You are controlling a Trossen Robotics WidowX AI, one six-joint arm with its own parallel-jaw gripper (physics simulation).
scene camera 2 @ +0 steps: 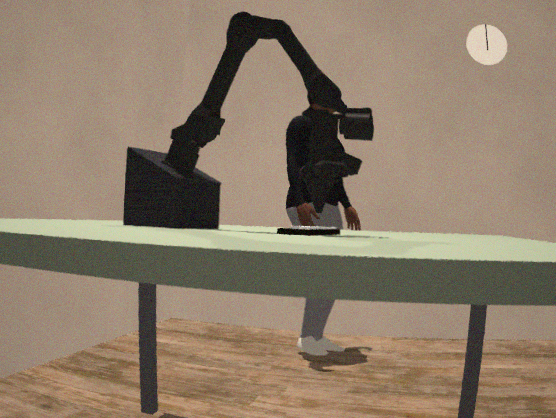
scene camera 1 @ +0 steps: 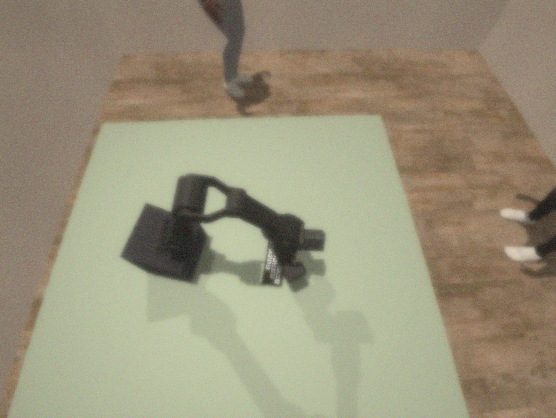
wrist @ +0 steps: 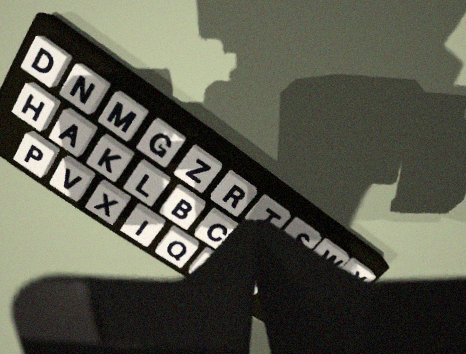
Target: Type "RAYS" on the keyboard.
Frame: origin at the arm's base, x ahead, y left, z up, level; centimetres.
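Seen in the pictures: gripper, fingertip midpoint: [scene camera 2: 318, 213] [scene camera 1: 281, 258] [wrist: 253, 232]; arm's base at its link origin: [scene camera 2: 177, 166] [scene camera 1: 167, 241].
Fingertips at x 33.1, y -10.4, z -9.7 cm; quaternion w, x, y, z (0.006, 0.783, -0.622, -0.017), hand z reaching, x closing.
Pixels of each thing's middle, then the offset from my fingertips to it. Level surfaces: height alone.
- black keyboard at the middle of its body: [wrist: 192, 207] [scene camera 2: 310, 230] [scene camera 1: 275, 256] dx -1.4, dy +2.2, dz -3.7 cm
- R key at the middle of its body: [wrist: 233, 193] dx -0.1, dy +0.7, dz -3.1 cm
- S key at the middle of its body: [wrist: 298, 238] dx -1.5, dy -2.8, dz -3.1 cm
- Y key at the middle of its body: [wrist: 354, 277] dx -2.9, dy -6.2, dz -3.1 cm
- T key at the middle of its body: [wrist: 267, 217] dx -0.8, dy -1.0, dz -3.1 cm
- green table at its surface level: dz -4.5 cm
The black keyboard [scene camera 1: 271, 270] [scene camera 2: 308, 231] [wrist: 235, 155] with pale letter keys lies on the green table, slanted in the wrist view. The R key [wrist: 233, 194], in its top row, and the A key [wrist: 69, 134], in the middle row, show fully there. The S key [wrist: 303, 237] and the Y key [wrist: 361, 272] are partly hidden by the fingers. My gripper [scene camera 2: 320, 210] [wrist: 253, 232] is shut and empty, pointing down a little above the keyboard. In the wrist view its tips overlap the lower edge of the T key [wrist: 271, 215]. Several lower-right keys are hidden.
The arm's dark base block [scene camera 1: 152, 240] [scene camera 2: 170, 200] stands on the green table [scene camera 1: 125, 350] [scene camera 2: 75, 237], left of the keyboard. A person [scene camera 2: 297, 150] stands behind the table in scene camera 2. A second person's white shoes [scene camera 1: 520, 253] show at the right in scene camera 1.
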